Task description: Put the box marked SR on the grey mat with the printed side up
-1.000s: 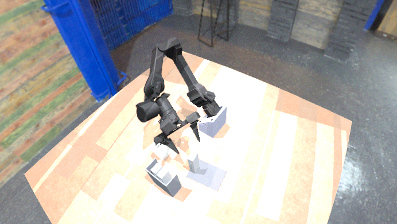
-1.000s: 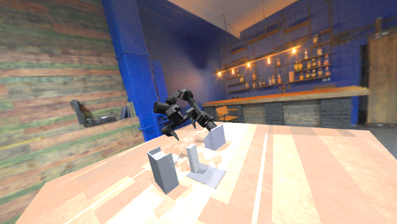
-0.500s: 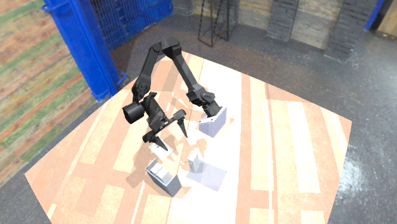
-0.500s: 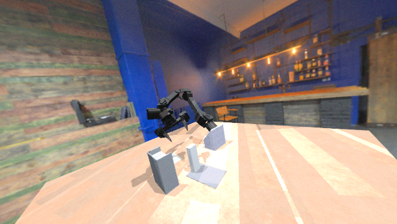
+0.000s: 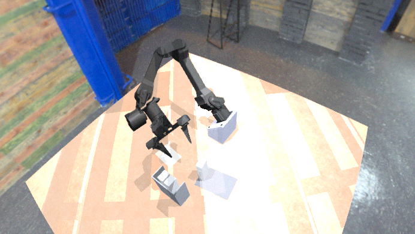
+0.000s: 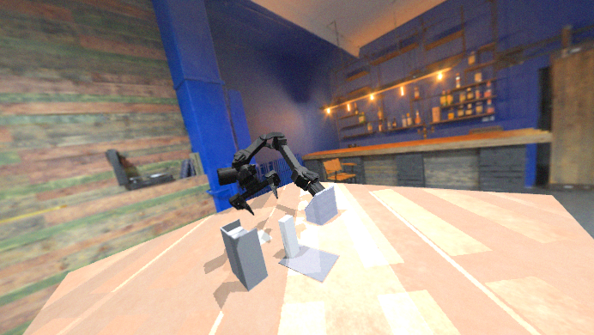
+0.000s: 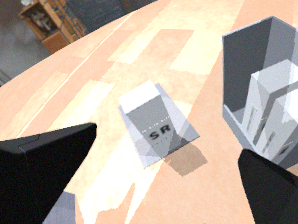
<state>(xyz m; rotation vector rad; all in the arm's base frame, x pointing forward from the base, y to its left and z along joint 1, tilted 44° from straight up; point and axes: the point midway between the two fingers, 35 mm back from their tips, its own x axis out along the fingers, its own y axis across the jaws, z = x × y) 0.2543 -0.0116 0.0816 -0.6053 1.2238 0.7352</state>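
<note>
Now: the SR box 1 cm behind my gripper tip, 7 cm to the left of it and 9 cm below it. Also, from my gripper tip: grey mat 1 cm behind, 14 cm to the left, 15 cm below; flat white item 1 cm behind, 11 cm to the right, 15 cm below.
</note>
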